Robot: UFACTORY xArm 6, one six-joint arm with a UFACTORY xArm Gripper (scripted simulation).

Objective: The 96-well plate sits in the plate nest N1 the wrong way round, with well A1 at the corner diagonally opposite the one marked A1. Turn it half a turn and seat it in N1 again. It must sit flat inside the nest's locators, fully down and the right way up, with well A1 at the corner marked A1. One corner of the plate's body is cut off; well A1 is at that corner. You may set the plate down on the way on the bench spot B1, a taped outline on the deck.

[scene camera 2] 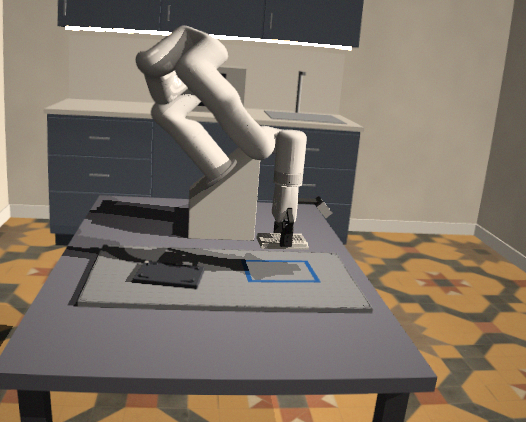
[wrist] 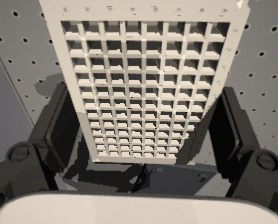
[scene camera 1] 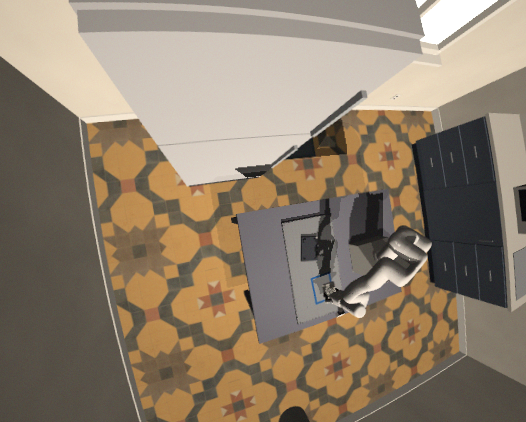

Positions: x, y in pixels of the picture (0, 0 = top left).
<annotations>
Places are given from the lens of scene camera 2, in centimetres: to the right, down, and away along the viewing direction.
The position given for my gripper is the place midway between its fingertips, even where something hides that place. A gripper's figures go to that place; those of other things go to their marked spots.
my gripper (scene camera 2: 282, 240): 5, 8, 148
dark plate nest N1 (scene camera 2: 165, 274): -25, 16, 139
</annotations>
